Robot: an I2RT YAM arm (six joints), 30 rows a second.
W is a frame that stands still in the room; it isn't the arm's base.
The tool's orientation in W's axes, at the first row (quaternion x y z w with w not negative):
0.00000 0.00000 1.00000 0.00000
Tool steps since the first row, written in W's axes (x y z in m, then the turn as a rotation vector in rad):
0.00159 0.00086 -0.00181 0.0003 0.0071 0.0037
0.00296 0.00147 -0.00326 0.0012 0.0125 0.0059
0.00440 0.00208 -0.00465 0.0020 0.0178 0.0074
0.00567 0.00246 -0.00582 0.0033 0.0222 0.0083
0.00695 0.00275 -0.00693 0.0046 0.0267 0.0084
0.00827 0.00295 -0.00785 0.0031 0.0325 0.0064
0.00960 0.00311 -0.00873 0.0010 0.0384 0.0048
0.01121 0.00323 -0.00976 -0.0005 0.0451 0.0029
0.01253 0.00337 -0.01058 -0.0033 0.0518 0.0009
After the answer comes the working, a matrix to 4 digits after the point.
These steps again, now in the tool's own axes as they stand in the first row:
-0.00159 -0.00086 -0.00181 -0.0003 -0.0071 0.0037
-0.00296 -0.00147 -0.00326 -0.0012 -0.0125 0.0059
-0.00440 -0.00208 -0.00465 -0.0020 -0.0178 0.0074
-0.00567 -0.00246 -0.00582 -0.0033 -0.0222 0.0083
-0.00695 -0.00275 -0.00693 -0.0046 -0.0267 0.0084
-0.00827 -0.00295 -0.00785 -0.0031 -0.0325 0.0064
-0.00960 -0.00311 -0.00873 -0.0010 -0.0384 0.0048
-0.01121 -0.00323 -0.00976 0.0005 -0.0451 0.0029
-0.01253 -0.00337 -0.01058 0.0033 -0.0518 0.0009

The tool's axes in the first row as the columns of a matrix, in W's axes (rounded; the answer above uses it unrounded):
-1.0000 0.0000 0.0000
0.0000 -1.0000 0.0000
0.0000 0.0000 1.0000

